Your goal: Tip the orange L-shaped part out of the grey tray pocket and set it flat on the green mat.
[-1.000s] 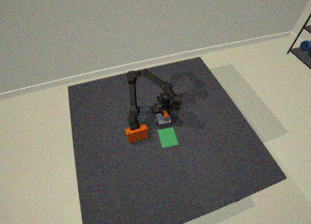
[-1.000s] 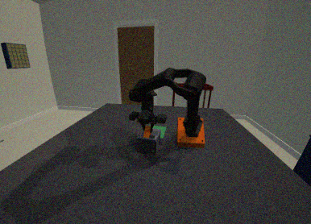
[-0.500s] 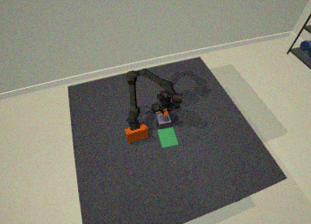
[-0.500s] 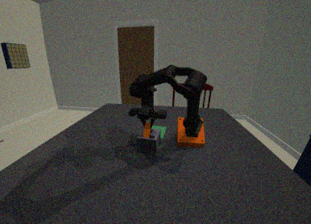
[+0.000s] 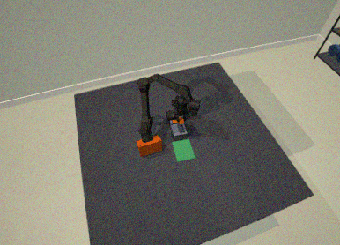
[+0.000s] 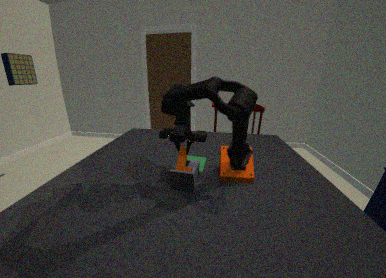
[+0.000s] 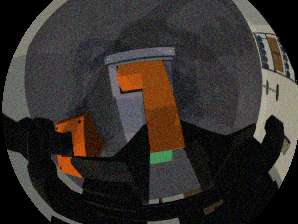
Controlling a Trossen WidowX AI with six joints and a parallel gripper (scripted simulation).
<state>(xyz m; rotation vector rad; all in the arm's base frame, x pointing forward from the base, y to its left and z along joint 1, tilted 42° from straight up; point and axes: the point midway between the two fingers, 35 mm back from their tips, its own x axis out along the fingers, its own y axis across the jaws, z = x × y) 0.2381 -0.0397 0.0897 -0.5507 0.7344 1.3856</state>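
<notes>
My gripper tip is 3 cm past the green mat, 14 cm to the left of it and 14 cm above it. Also, from my gripper tip: orange L-shaped part 1 cm behind, 3 cm to the left, 3 cm below; grey tray 1 cm behind, 1 cm to the left, 14 cm below.
</notes>
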